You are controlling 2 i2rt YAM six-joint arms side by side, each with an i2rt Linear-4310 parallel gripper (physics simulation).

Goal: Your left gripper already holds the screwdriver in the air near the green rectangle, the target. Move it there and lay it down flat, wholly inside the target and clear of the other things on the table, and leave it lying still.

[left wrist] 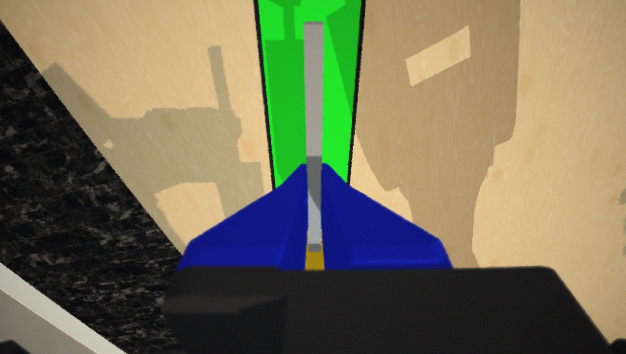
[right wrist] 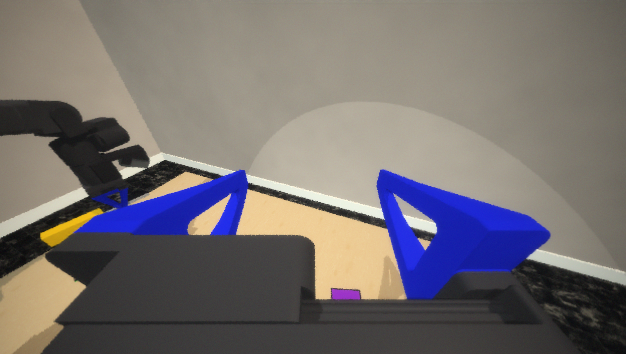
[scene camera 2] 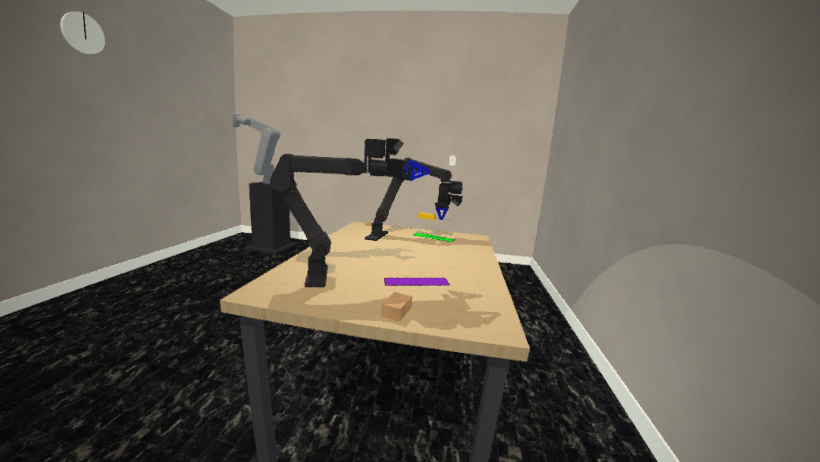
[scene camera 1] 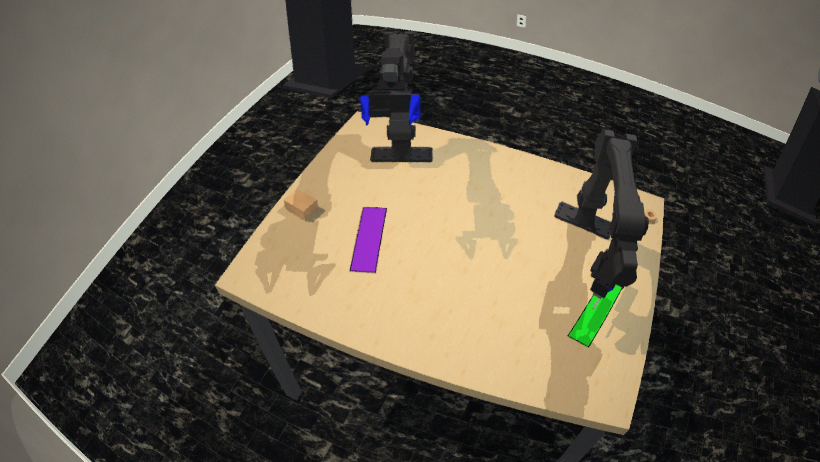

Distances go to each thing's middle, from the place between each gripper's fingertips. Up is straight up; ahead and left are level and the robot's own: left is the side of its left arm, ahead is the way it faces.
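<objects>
The purple rectangle (scene camera 1: 365, 256) is 80 mm to the right of my right hand, 10 mm ahead of it and 410 mm below it. Also counted from my right hand, the orange-brown block (scene camera 1: 302, 205) is 320 mm to the right, 10 mm ahead and 390 mm below, while the green rectangle (scene camera 1: 587, 326) is 410 mm below, 40 mm behind and 600 mm to the left.
Relative to the green rectangle, my left hand is 11 cm above it, 4 cm beyond it and 1 cm to the right of it. Counted from my left hand: orange-brown block 91 cm to the right, 9 cm below and 1 cm ahead; purple rectangle 67 cm to the right, 11 cm below and 2 cm ahead.
</objects>
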